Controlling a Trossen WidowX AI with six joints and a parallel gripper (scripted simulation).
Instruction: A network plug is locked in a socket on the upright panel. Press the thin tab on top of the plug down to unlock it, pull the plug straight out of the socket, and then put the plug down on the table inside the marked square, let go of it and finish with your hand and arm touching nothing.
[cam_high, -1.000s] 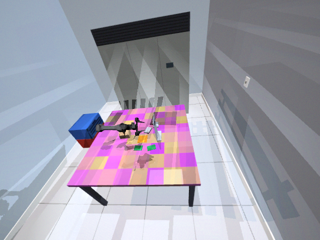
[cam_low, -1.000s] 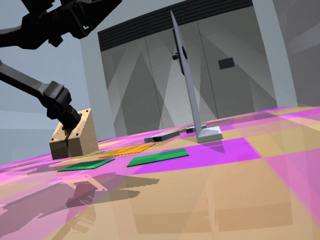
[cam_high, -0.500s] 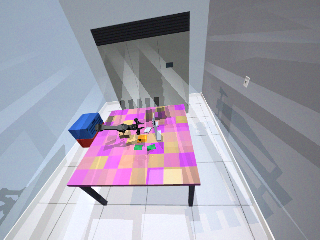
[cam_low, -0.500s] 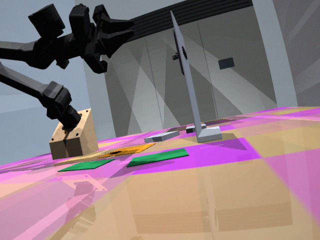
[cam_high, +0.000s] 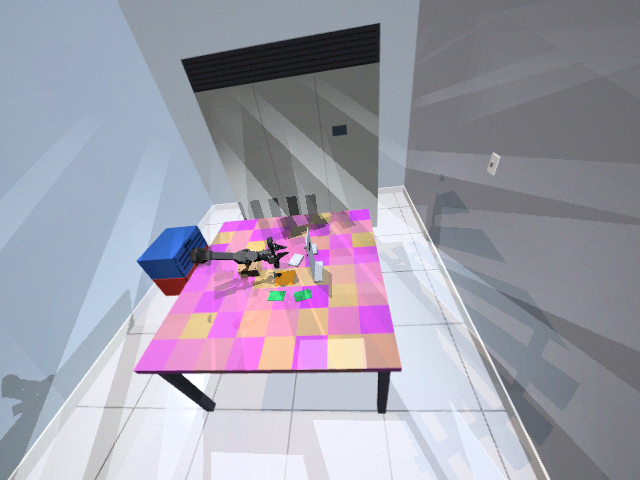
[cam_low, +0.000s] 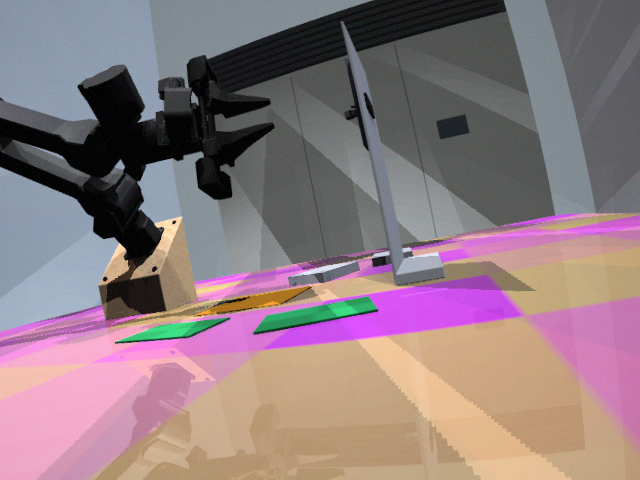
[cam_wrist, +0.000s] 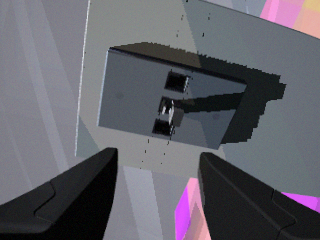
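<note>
The pale grey network plug is 100 mm ahead of my gripper tip, 30 mm to the left of it and 20 mm below it. The rest, counted from my gripper tip: orange flat square 230 mm below, 70 mm behind; then grey upright panel 130 mm ahead, 100 mm below, 30 mm to the left.
</note>
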